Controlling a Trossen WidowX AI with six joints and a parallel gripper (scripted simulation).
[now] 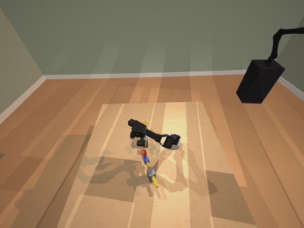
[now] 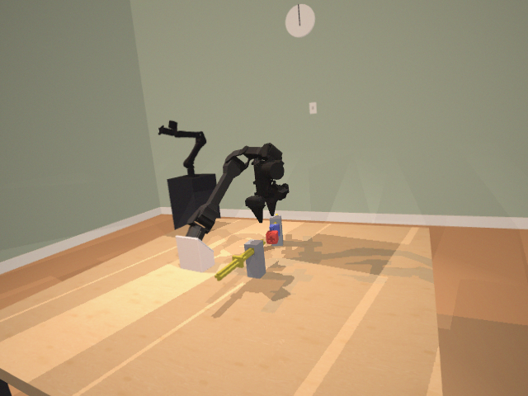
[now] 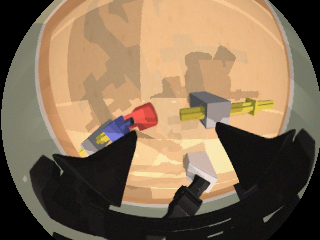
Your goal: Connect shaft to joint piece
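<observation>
Now: gripper tip 2 cm past the red square joint piece, 6 cm to the right of it and 9 cm above it.
</observation>
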